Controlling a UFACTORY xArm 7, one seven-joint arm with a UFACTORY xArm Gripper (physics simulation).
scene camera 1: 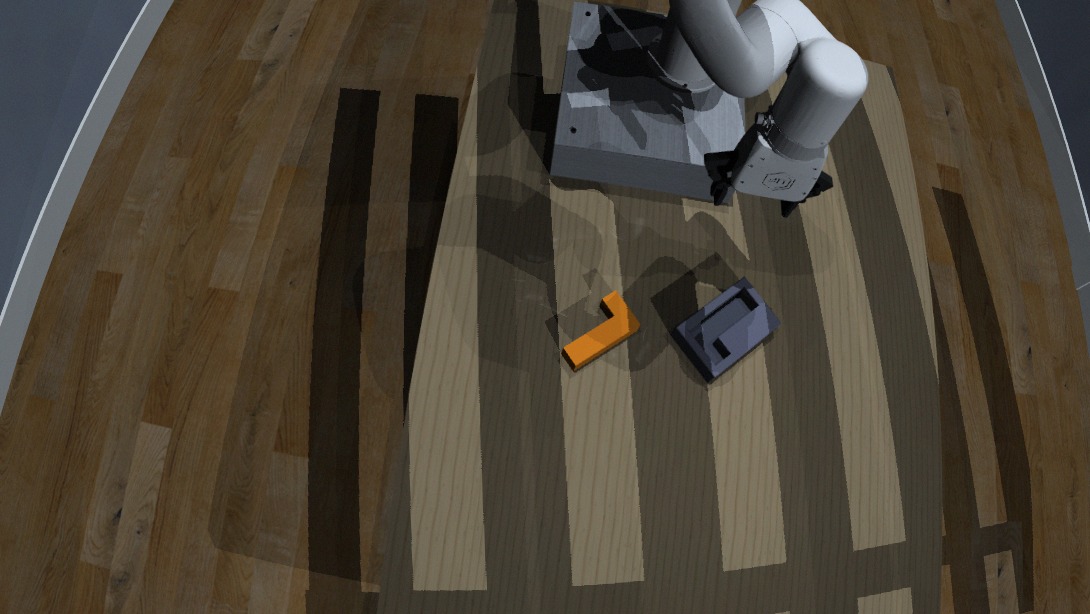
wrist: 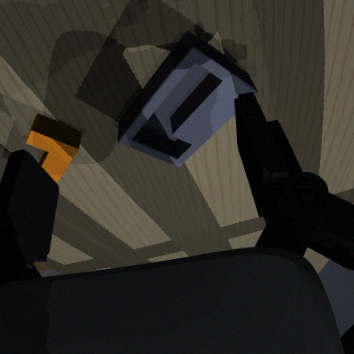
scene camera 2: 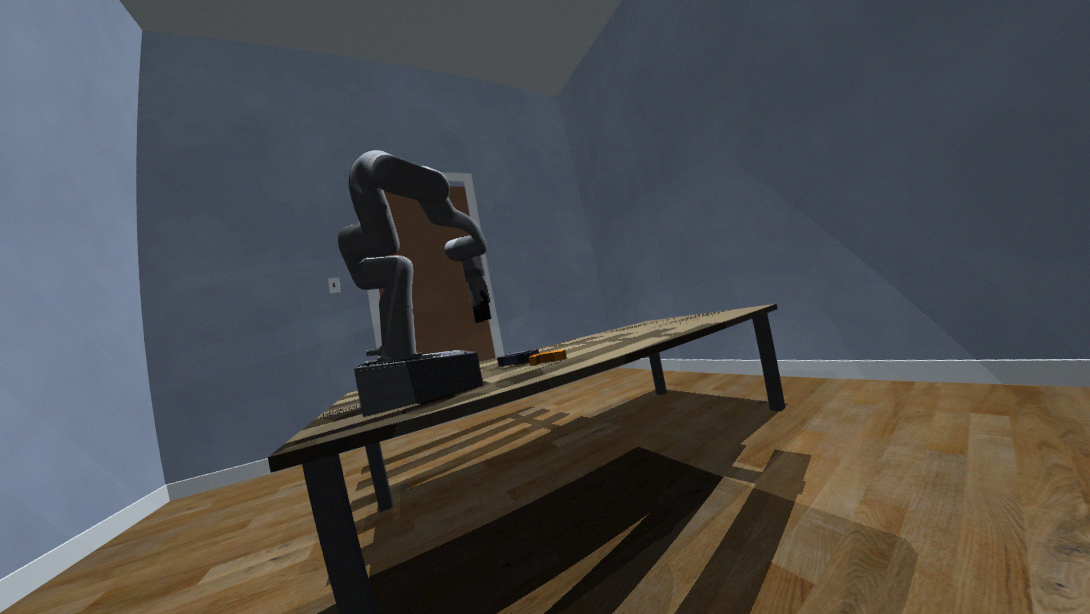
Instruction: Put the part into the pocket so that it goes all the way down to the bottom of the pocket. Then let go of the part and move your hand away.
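Frame: origin at the arm's base, x left, y back, z up, level; millimetres.
Seen in the pictures: gripper, fingertip midpoint: [scene camera 1: 750,202] [wrist: 132,144] [scene camera 2: 483,321]; arm's base at its link origin: [scene camera 1: 684,62] [scene camera 2: 400,358].
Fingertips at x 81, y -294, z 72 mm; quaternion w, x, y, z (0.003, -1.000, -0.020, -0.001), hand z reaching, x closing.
Observation:
Offsets run from my fingertips to a thing's middle.
The orange L-shaped part @(dx -170, dy -149, dz -166 mm) [scene camera 1: 598,341] [scene camera 2: 549,356] [wrist: 63,161] lies flat on the table; in the wrist view the left finger hides some of it. The dark blue-grey block with the pocket @(dx +23, dy -117, dz -163 mm) [scene camera 1: 743,332] [scene camera 2: 517,357] [wrist: 221,107] lies beside it, to its right in scene camera 1, tilted at a similar angle. Its L-shaped pocket faces up and the part is outside it. My gripper [scene camera 1: 753,205] [scene camera 2: 482,312] [wrist: 132,144] is open and empty. It hangs above the table near the robot base, well above and apart from both objects.
The robot's box-shaped metal base [scene camera 1: 625,161] [scene camera 2: 419,387] stands on the table [scene camera 1: 602,495] [scene camera 2: 648,352], behind the part and the block in scene camera 1. Striped shadows cross the tabletop. A brown door [scene camera 2: 430,282] is in the wall behind the arm.

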